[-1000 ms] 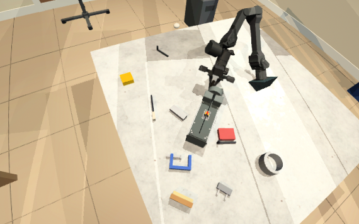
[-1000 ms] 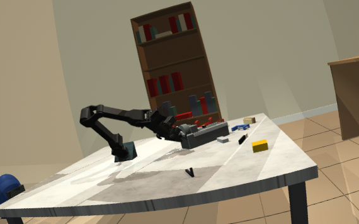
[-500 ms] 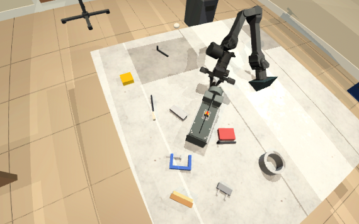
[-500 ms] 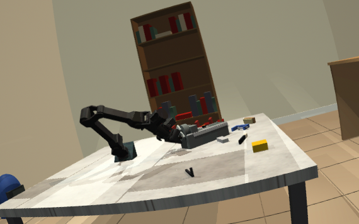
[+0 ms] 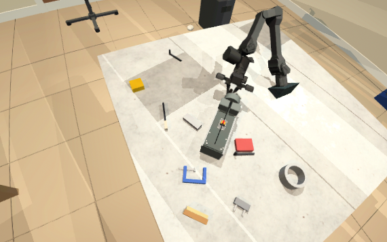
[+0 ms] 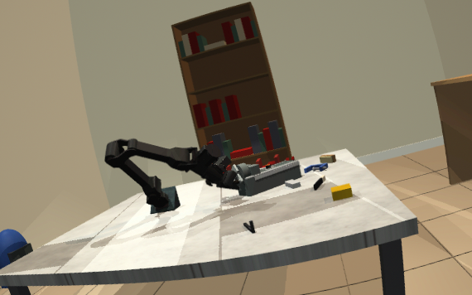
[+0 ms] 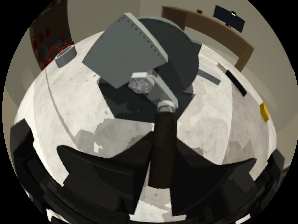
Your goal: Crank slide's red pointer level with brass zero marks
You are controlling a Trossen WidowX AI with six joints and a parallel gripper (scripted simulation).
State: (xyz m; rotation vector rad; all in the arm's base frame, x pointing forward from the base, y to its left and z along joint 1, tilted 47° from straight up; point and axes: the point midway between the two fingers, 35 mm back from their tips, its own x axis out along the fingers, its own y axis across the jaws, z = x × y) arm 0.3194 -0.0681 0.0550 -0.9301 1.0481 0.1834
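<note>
The crank handle is 3 cm above my gripper tip, 1 cm to the right of it and 1 cm behind it. The rest, counted from my gripper tip: grey block: 21 cm ahead, 3 cm below, 1 cm to the left; then red pointer: 12 cm ahead, 11 cm to the left, 4 cm above; then red block: 22 cm to the left, 7 cm ahead, 3 cm below.
</note>
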